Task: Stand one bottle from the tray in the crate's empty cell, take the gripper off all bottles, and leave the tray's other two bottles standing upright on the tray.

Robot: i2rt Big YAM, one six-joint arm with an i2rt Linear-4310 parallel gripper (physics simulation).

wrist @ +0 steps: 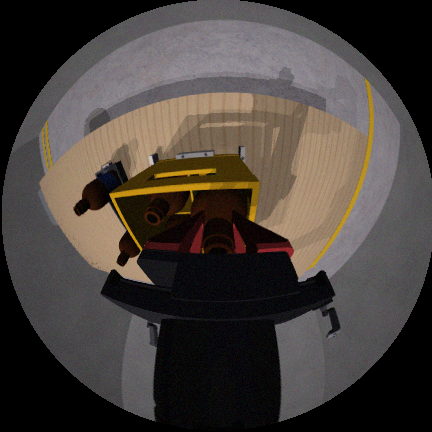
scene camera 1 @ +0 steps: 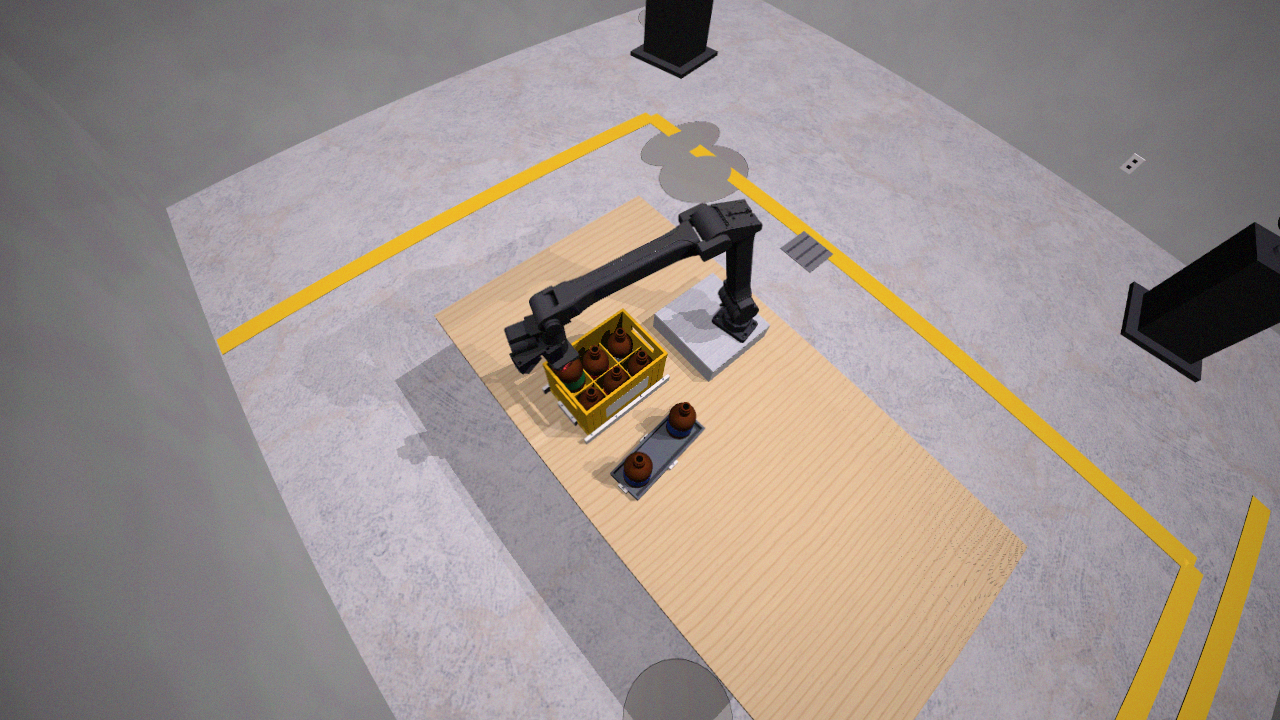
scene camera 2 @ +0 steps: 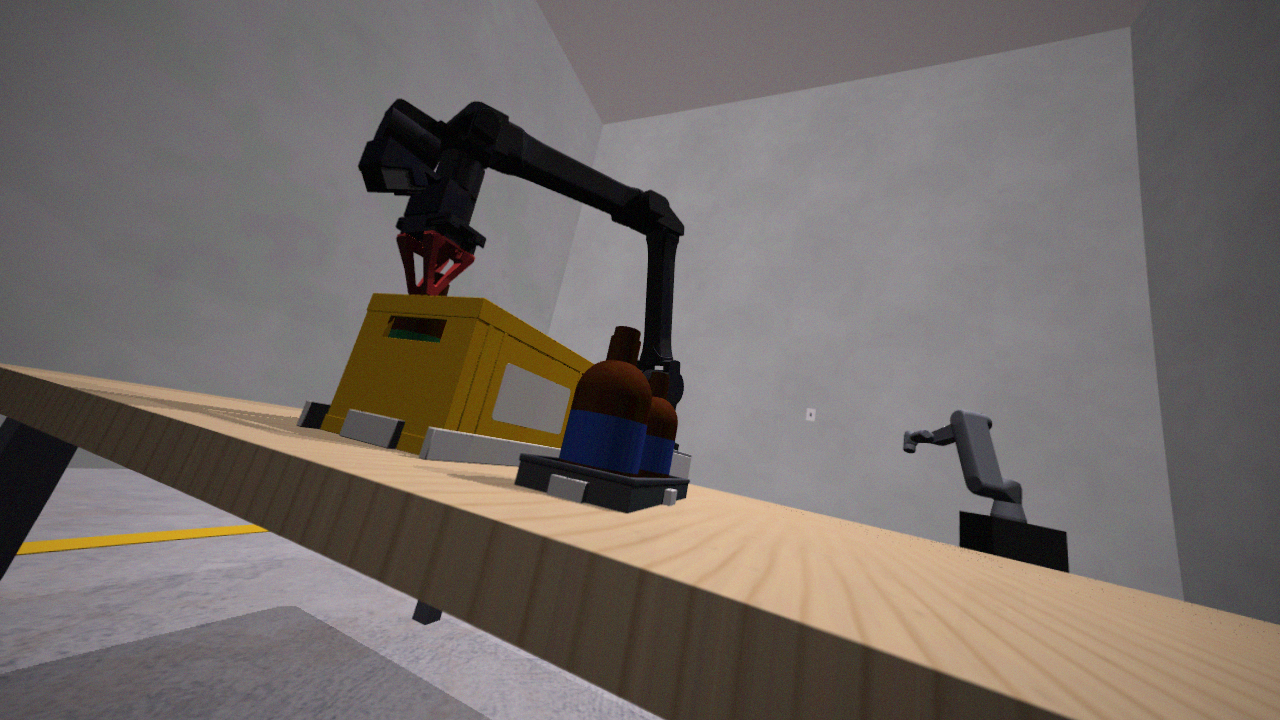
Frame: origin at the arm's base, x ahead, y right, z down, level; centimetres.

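Where they show: gripper, fingertip midpoint: (wrist: 217, 214) (scene camera 1: 561, 366); arm's base, origin of the base link: (scene camera 1: 734, 323).
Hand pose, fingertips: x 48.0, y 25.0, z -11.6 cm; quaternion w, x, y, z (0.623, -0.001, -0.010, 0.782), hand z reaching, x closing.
Things, the pixels of their top centre, and the offset from my fingertips.
- yellow crate, middle of its top: (scene camera 2: 502, 334) (wrist: 191, 260) (scene camera 1: 605, 358) dx -9.5, dy -6.8, dz +1.2 cm
- brown bottle with a green label, middle of its top: (wrist: 216, 256) (scene camera 1: 566, 355) dx -1.8, dy -0.4, dz -3.9 cm
- dark tray, middle of its top: (scene camera 2: 626, 469) (scene camera 1: 659, 449) dx -3.3, dy -31.0, dz +16.1 cm
- neighbouring crate bottle, middle of its top: (scene camera 1: 594, 349) dx -10.2, dy -2.3, dz +2.4 cm
The yellow crate (scene camera 1: 626, 398) (scene camera 2: 407, 376) (wrist: 245, 175) stands on the table with brown bottles in its cells. My gripper (scene camera 2: 431, 288) (wrist: 217, 214) has red fingers and is shut on the neck of a brown bottle with a green label (scene camera 1: 571, 374) (wrist: 218, 207). That bottle is in the crate's far-left corner cell in scene camera 1, its body below the rim; its base is hidden. The dark tray (scene camera 1: 660, 454) (scene camera 2: 617, 495) stands beside the crate. Two brown bottles with blue labels, one (scene camera 1: 638, 467) (scene camera 2: 606, 420) (wrist: 95, 192) and the other (scene camera 1: 682, 418) (scene camera 2: 660, 429) (wrist: 128, 246), stand upright on the tray.
Pale strips (scene camera 1: 626, 410) (scene camera 2: 483, 445) lie along the crate's base. The arm's base stands on a light block (scene camera 1: 707, 358) behind the crate. The neighbouring crate bottle (scene camera 1: 595, 360) stands close to the held one. The table edge (scene camera 2: 537, 564) runs near the crate and tray.
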